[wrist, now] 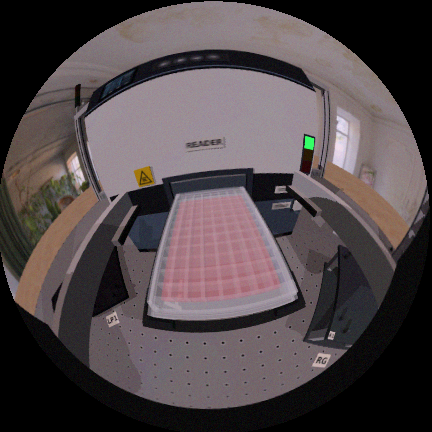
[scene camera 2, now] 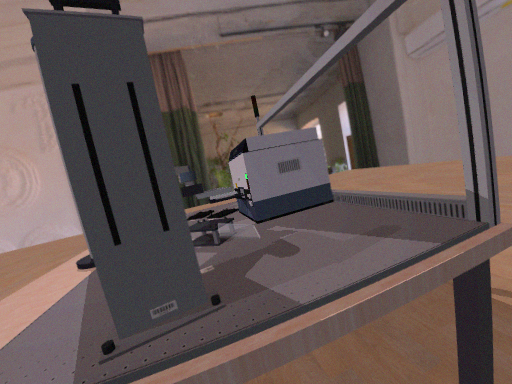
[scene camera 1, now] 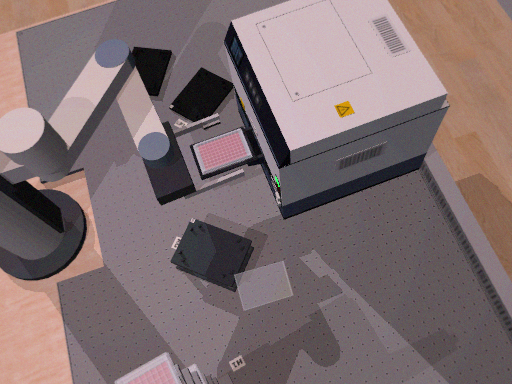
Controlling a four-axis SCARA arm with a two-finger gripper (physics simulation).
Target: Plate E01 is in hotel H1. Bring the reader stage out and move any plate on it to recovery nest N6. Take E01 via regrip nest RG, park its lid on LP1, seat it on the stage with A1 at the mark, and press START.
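Pixels of known places: gripper, between the fingertips: [wrist: 214, 184] [scene camera 2: 227, 188] [scene camera 1: 231, 143]; arm's base, origin of its link: [scene camera 1: 41, 234].
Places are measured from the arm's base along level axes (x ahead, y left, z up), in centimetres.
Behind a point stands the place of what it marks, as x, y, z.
Observation:
The reader stage [scene camera 1: 255, 145] {61.3, -1.4, 11.3} [wrist: 210, 326] {46.0, -1.0, 13.7} is out of the reader [scene camera 1: 345, 65] {82.2, -4.4, 36.3} [scene camera 2: 287, 185] {78.6, -18.6, 13.8} [wrist: 200, 115] {61.7, -1.4, 23.8}. A pink-welled plate with a clear cover [scene camera 1: 222, 151] {52.9, -2.1, 15.0} [wrist: 217, 250] {50.4, -1.8, 15.1} sits on it; no plate name is readable. My gripper [scene camera 1: 223, 150] {55.4, -2.0, 17.2} [wrist: 214, 184] {55.4, -2.0, 17.2} is open, facing the reader, one finger apart from each long side of the plate. The dark regrip nest RG [scene camera 1: 215, 255] {43.2, -24.1, 7.2} [wrist: 355, 300] {42.2, -20.1, 7.3} shows no plate. The black lid park LP1 [scene camera 1: 202, 95] {53.0, 24.9, 2.2} [wrist: 111, 287] {50.9, 19.8, 2.3} is bare. A pink plate [scene camera 1: 150, 372] {31.7, -50.3, 44.2} shows near the H1 label [scene camera 1: 237, 363] {40.3, -48.4, 1.3}. E01 cannot be identified.
Another black pad [scene camera 1: 154, 70] {41.9, 38.8, 2.5} lies beyond LP1. A clear flat sheet [scene camera 1: 265, 285] {52.2, -34.4, 5.0} lies beside RG. A tall grey hotel tower [scene camera 2: 115, 175] {31.8, -64.7, 26.2} stands near the table edge. The reader's lamp [scene camera 1: 276, 181] {62.0, -16.6, 19.8} [wrist: 309, 143] {62.0, -17.4, 21.1} is green. A metal frame post [scene camera 2: 472, 110] {100.4, -71.4, 25.7} stands at the right.

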